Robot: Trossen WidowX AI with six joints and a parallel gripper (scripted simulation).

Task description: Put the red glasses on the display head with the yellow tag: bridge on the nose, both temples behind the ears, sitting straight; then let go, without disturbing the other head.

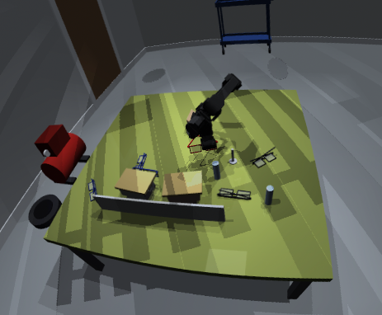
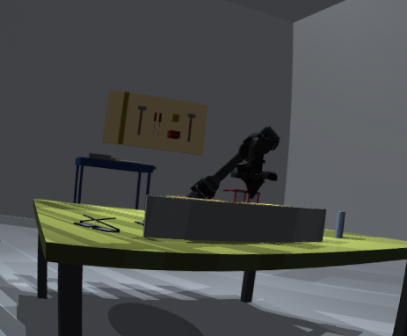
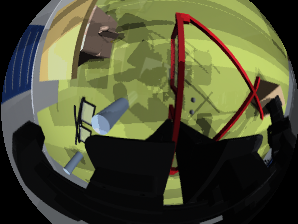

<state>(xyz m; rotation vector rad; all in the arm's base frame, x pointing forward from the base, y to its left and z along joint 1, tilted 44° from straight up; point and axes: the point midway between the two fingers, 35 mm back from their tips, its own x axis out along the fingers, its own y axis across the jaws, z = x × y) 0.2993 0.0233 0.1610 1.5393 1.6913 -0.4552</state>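
The grey post lies 3 cm behind my gripper tip, 11 cm to the left of it and 10 cm below it. The rest, counted from my gripper tip: grey board (32 cm ahead, 19 cm to the right, 7 cm below); then tan head (18 cm ahead, 8 cm to the right, 6 cm below).
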